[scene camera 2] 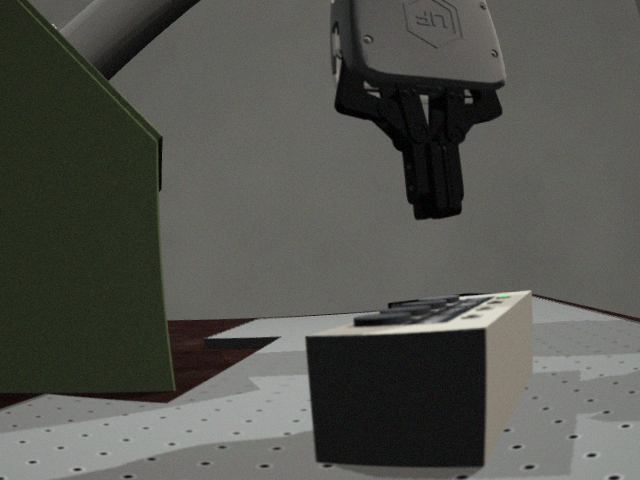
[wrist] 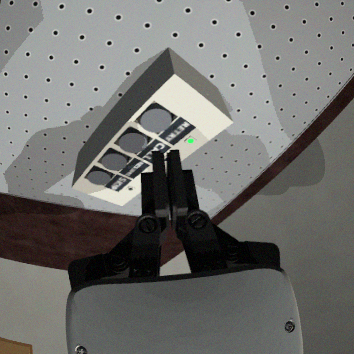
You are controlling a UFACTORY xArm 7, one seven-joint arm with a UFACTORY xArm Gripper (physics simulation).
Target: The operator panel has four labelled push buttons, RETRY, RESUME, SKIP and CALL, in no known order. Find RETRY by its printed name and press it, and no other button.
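Frame: origin at the arm's base, x right, y down, z ahead, level; metres.
Where they show: gripper, between the fingertips: (scene camera 2: 437, 217) (wrist: 164, 164); arm's base, origin of its link: (scene camera 2: 65, 73).
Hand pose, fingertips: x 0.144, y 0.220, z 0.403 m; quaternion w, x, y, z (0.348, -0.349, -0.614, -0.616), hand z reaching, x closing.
Each offset is from my fingertips to the top centre of the thing. "spot": to the spot under its first point. Level surfaces: height alone.
The operator panel @(dx +0.050, dy +0.045, dz +0.007 m) (scene camera 2: 398, 403) (wrist: 202, 107) is a dark box with a cream top and four round grey buttons in a row. In the wrist view, the RETRY button @(dx +0.003, dy +0.045, dz -0.002 m) (wrist: 156, 119) is at the upper right end, and a small green light @(spot: dx +0.011, dy +0.047, dz +0.037 m) (wrist: 190, 141) (scene camera 2: 504, 296) is lit beside its label. The CALL button @(dx +0.032, dy +0.045, dz -0.008 m) (wrist: 132, 140) is next to it, then the RESUME button @(dx +0.062, dy +0.045, dz -0.014 m) (wrist: 115, 160), its label partly readable, and the SKIP button @(dx +0.091, dy +0.045, dz -0.019 m) (wrist: 99, 176) at the other end. My gripper (scene camera 2: 437, 214) (wrist: 164, 164) is shut and empty, well above the panel, touching no button. Its fingers partly cover the label strip in the wrist view.
A tall green panel (scene camera 2: 77, 258) stands at the left in the scene view. The operator panel rests on a grey perforated board @(dy +0.100 m) (scene camera 2: 155, 439) (wrist: 145, 45) over a dark red-brown table @(dy +0.113 m) (scene camera 2: 206, 356) (wrist: 50, 225). A low dark-edged slab (scene camera 2: 240, 342) lies behind, to the left.
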